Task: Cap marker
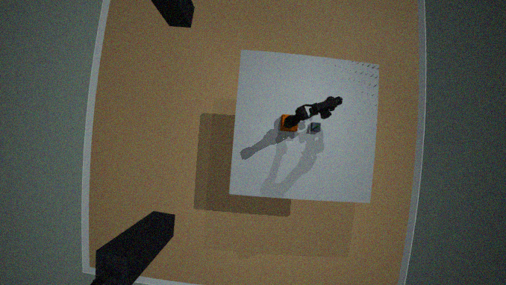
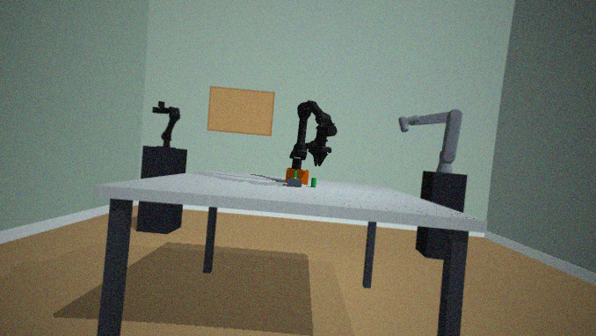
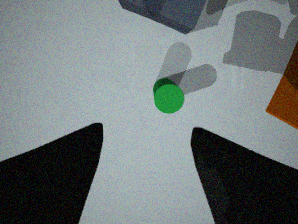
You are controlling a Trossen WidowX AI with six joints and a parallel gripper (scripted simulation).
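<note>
The green cap is 90 mm below my gripper tip, 20 mm behind it and 10 mm to the right of it.
</note>
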